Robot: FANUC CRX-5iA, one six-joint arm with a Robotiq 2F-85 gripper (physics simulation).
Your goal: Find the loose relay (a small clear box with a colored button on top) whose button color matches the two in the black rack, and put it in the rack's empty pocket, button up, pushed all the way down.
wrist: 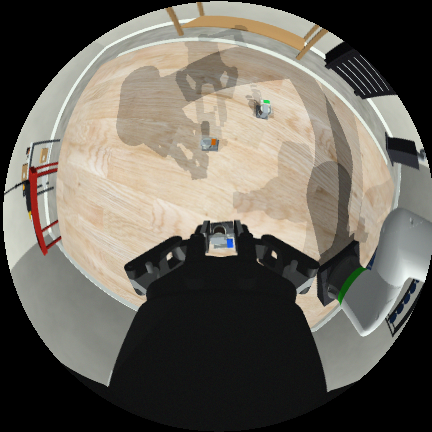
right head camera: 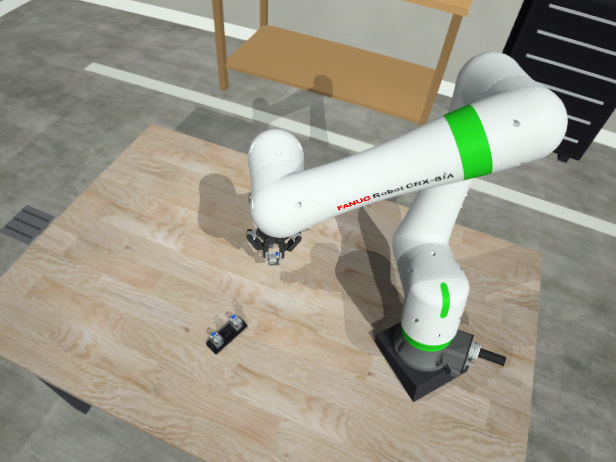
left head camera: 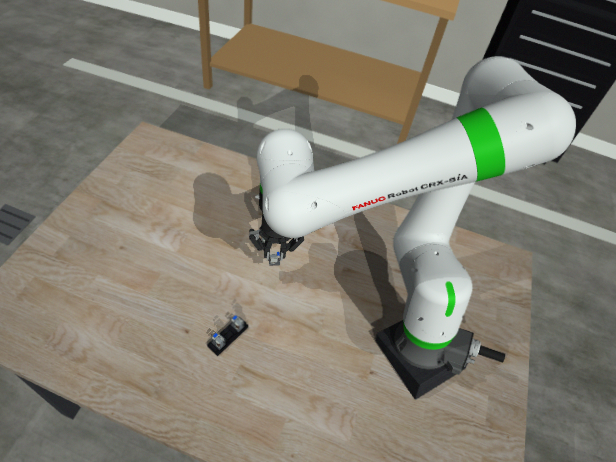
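The blue-button relay is between the fingertips of my gripper, which is shut on it. Its blue button shows on the upper side, and it is held above the table. The black rack lies on the table, nearer the front than the gripper in the head views. A blue-button relay stands in each of its end pockets, and the middle pocket is empty. The rack does not show in the wrist view.
In the wrist view a relay with an orange button and a relay with a green button stand on the table beyond the gripper. The arm hides them in the head views. The robot's dark base stands right of the rack.
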